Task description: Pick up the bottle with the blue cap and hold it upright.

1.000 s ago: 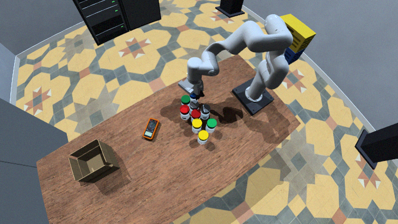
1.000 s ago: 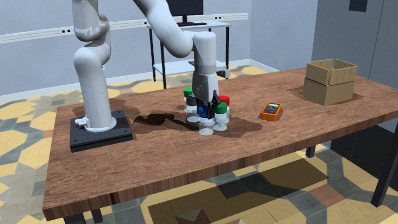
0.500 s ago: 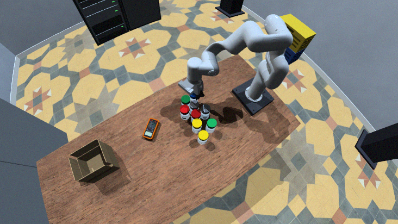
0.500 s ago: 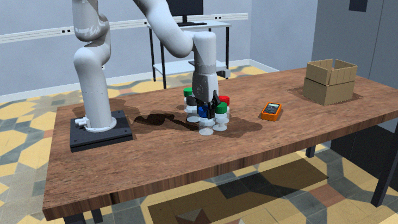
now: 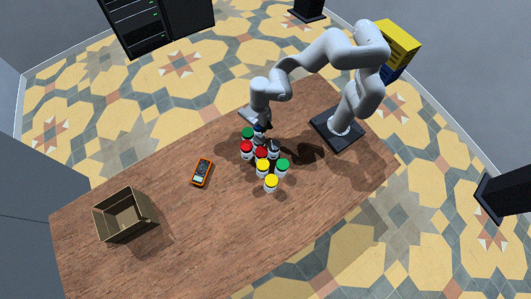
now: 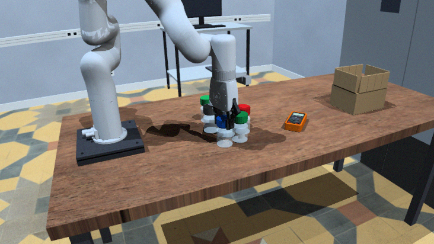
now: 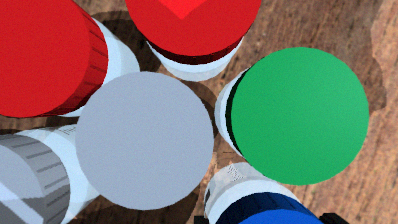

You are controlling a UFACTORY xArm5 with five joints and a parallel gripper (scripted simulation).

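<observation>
My gripper is now 4 cm above the blue-capped bottle. The rest, counted from my hand: cardboard box (72 cm ahead, 4 cm to the left, 2 cm below).
</observation>
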